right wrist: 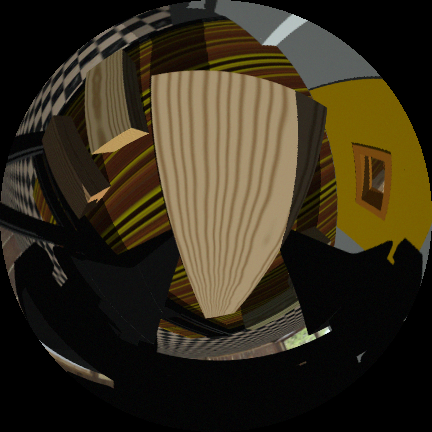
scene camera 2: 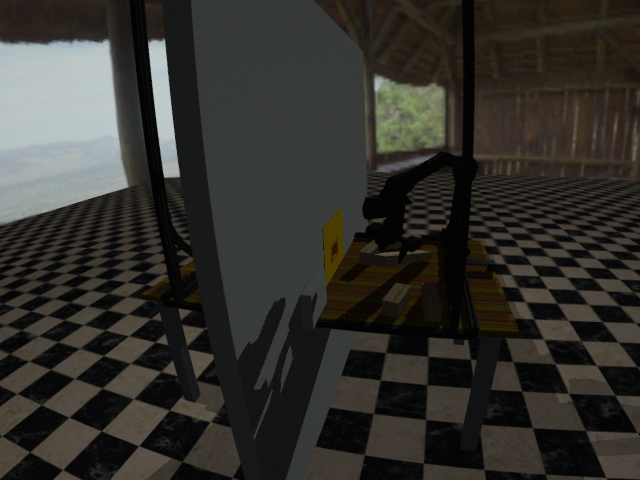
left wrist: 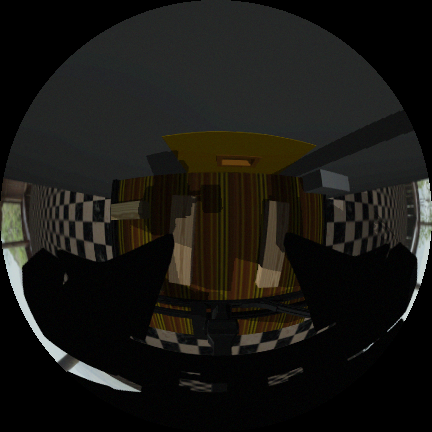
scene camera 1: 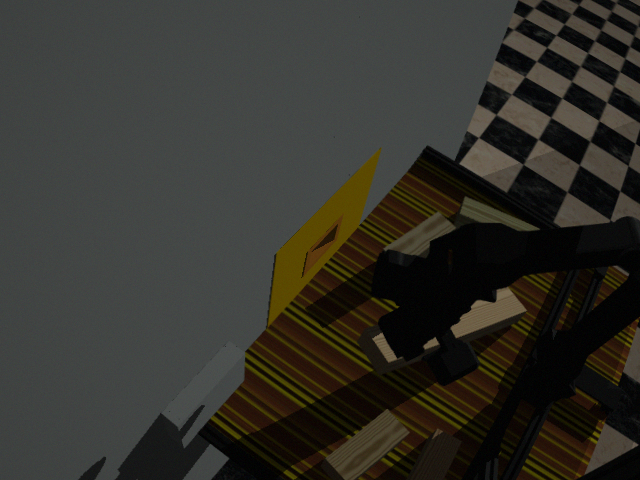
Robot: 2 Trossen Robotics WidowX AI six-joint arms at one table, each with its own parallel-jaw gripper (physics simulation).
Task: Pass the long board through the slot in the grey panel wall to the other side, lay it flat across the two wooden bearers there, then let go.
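Seen in the pictures: left gripper, fingertip midpoint: [left wrist: 230, 239]; right gripper, fingertip midpoint: [right wrist: 230, 232]; left arm's base at its link origin: [left wrist: 220, 311]; right arm's base at its link origin: [scene camera 1: 537, 389].
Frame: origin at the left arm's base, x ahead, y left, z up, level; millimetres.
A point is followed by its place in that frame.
Observation:
The long pale board [scene camera 1: 490, 314] {x 774, y 50, z 39 mm} [scene camera 2: 391, 257] {x 696, y -140, z 90 mm} [right wrist: 225, 173] {x 677, y -131, z 94 mm} is in my right gripper [scene camera 1: 430, 343] {x 688, y -86, z 61 mm} [scene camera 2: 394, 250] {x 688, y -86, z 61 mm} [right wrist: 230, 232] {x 688, y -86, z 61 mm}, which is shut across its width on the near side of the grey panel wall [scene camera 1: 223, 143] {x 483, y -281, z 463 mm} [scene camera 2: 270, 167] {x 483, y -530, z 430 mm}. The slot [scene camera 1: 323, 243] {x 475, y -17, z 44 mm} [scene camera 2: 334, 248] {x 473, y 2, z 57 mm} [right wrist: 372, 179] [left wrist: 238, 162] {x 437, y -42, z 44 mm} sits in a yellow patch low on the wall, off to the side of the board's long axis. Past the wall, in the left wrist view, two wooden bearers [left wrist: 181, 250] {x 213, y 106, z 19 mm} [left wrist: 273, 250] {x 210, y -141, z 19 mm} lie side by side. My left gripper [left wrist: 230, 239] {x 284, y 1, z 274 mm} is open and empty, hanging back from them.
Several loose wooden blocks [scene camera 1: 423, 233] {x 596, y 129, z 31 mm} [scene camera 1: 366, 445] {x 722, y -260, z 28 mm} [scene camera 2: 396, 297] {x 725, y -290, z 28 mm} [right wrist: 112, 109] {x 723, y -224, z 28 mm} lie on the striped table [scene camera 1: 309, 371] {x 582, y -193, z -19 mm} [scene camera 2: 366, 286] {x 614, y -139, z -19 mm} around the right arm. Grey wall feet [left wrist: 324, 181] {x 397, y -284, z 80 mm} [scene camera 1: 204, 386] {x 502, y -346, z 81 mm} stand at the wall's base. A small block [left wrist: 125, 210] {x 320, y 281, z 28 mm} lies at the left table edge.

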